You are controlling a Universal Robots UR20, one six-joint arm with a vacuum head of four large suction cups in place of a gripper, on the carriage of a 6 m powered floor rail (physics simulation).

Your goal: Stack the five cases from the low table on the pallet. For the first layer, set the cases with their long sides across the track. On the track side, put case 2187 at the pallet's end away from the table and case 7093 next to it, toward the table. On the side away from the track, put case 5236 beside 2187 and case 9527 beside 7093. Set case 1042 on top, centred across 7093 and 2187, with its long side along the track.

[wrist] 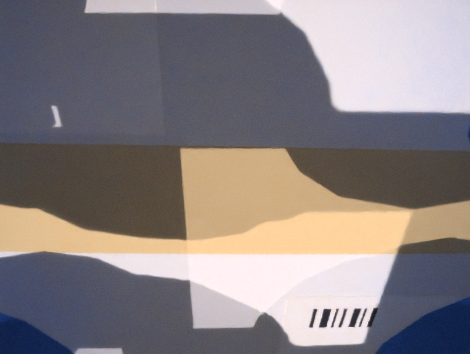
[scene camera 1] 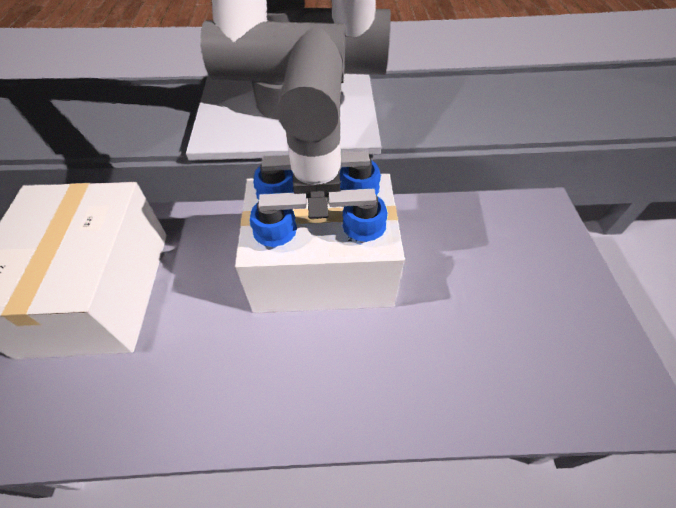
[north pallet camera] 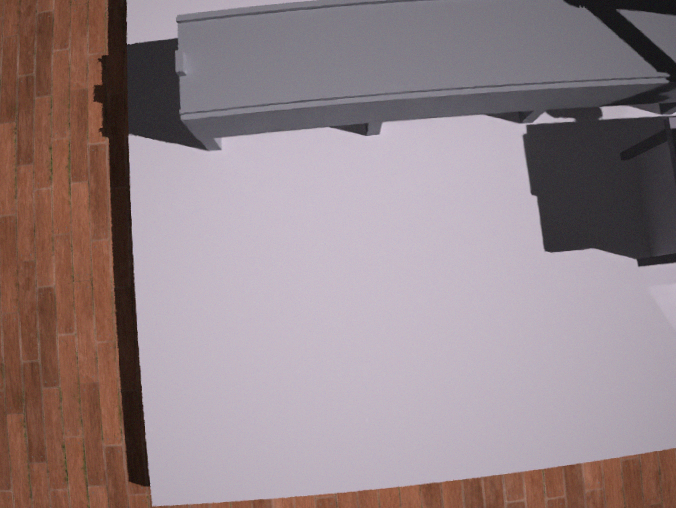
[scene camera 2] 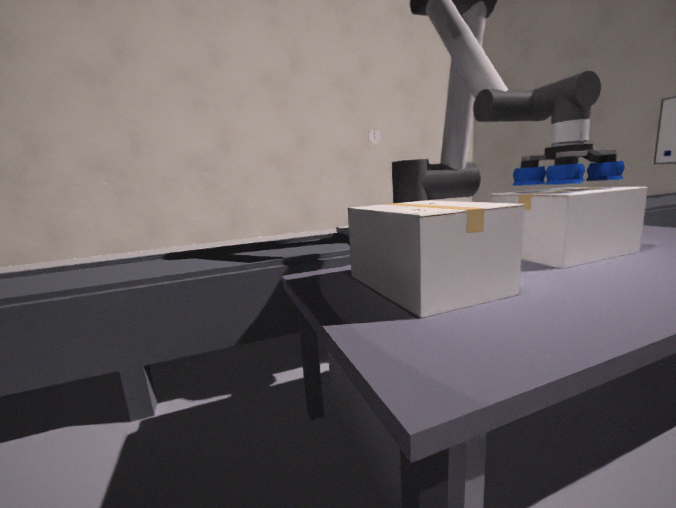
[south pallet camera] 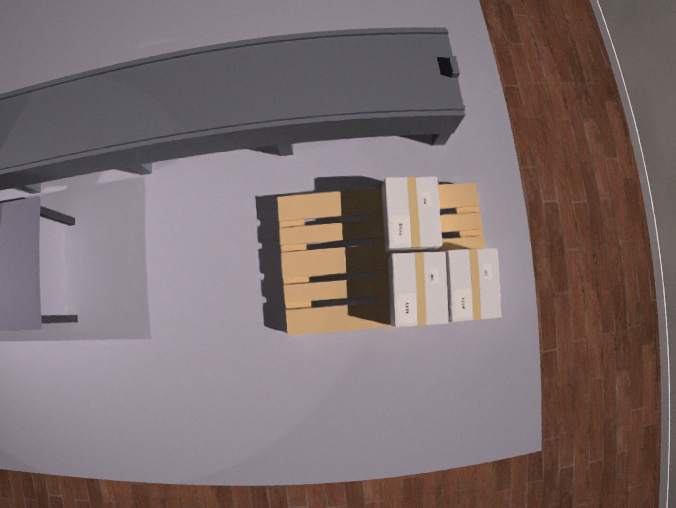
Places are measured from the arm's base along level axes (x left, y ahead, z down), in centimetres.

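Pixels of known places: end effector, tool point: (wrist: 230,266).
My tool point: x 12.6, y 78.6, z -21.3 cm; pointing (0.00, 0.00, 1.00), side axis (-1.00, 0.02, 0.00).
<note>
For each thing: its middle in the pictures, then the offset to it from my tool point. Level surfaces: height alone.
- Case 2187, body centre: (wrist: 226,102) (scene camera 1: 321,243) (scene camera 2: 562,222) dx +0.0, dy +0.0, dz +14.1 cm
- low table, its level: dz +25.3 cm
- Case 1042, body centre: (scene camera 2: 423,246) (scene camera 1: 77,267) dx -62.9, dy +4.9, dz +14.1 cm
Case 2187 (scene camera 1: 322,284) (scene camera 2: 601,229) (wrist: 235,175), white with a tan tape strip, sits on the low table (scene camera 1: 382,393) (scene camera 2: 491,349); its number is hidden. My vacuum gripper (scene camera 1: 318,202) (scene camera 2: 566,173) is open, its four blue cups level just above the case top, with a thin gap in scene camera 2. Case 1042 (scene camera 1: 81,267) (scene camera 2: 469,262) sits at the table's left in scene camera 1, number cut off. On the pallet (south pallet camera: 314,262), case 7093 (south pallet camera: 396,202) is on the track side; case 9527 (south pallet camera: 404,273) and case 5236 (south pallet camera: 459,278) are side by side away from the track. Pallet numbers are tiny.
The grey floor rail (scene camera 1: 519,109) (north pallet camera: 382,54) (south pallet camera: 273,81) runs behind the table and beside the pallet. The white carriage plate (scene camera 1: 234,133) stands on it behind case 2187. Bare pallet slats (south pallet camera: 461,221) show beside case 7093, at the end away from the table.
</note>
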